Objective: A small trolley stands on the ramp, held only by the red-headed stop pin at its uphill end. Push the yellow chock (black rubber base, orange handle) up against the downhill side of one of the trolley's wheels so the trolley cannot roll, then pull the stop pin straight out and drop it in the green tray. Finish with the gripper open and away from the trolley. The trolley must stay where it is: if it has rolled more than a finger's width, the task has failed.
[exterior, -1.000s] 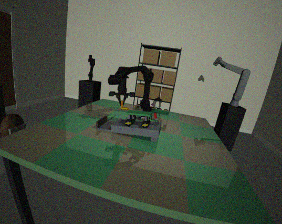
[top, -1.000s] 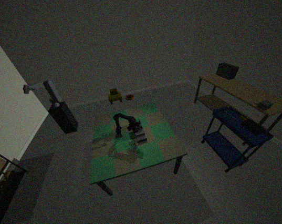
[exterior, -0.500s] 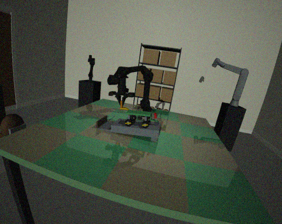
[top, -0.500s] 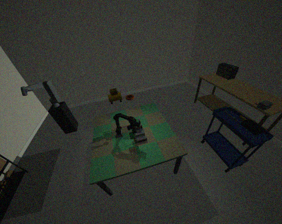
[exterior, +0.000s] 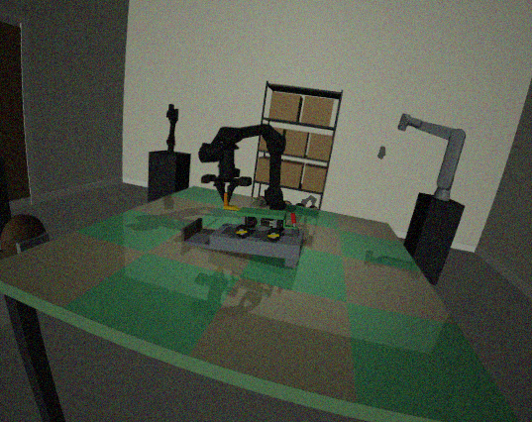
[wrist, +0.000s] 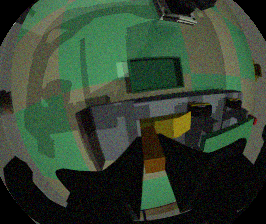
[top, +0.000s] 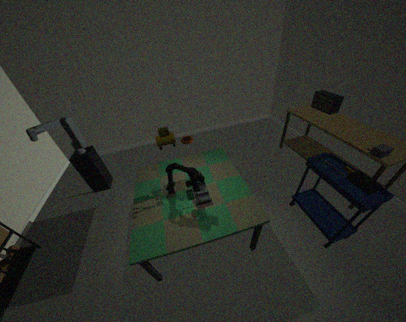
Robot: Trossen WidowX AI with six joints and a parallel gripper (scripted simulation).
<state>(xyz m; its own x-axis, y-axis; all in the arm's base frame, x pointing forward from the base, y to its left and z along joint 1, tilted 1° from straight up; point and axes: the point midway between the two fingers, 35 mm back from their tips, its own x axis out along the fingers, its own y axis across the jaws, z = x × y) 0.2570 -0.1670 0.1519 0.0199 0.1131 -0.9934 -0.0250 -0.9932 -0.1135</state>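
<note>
Right now the red-headed stop pin is 5 cm ahead of my gripper tip, 27 cm to the left of it and 2 cm below it. From my gripper tip the other things lie so: dark end stop (5 cm ahead, 11 cm to the right, 12 cm below); then dark green tray (7 cm behind, 6 cm to the left, 15 cm below); then yellow chock (2 cm to the left, 1 cm below).
</note>
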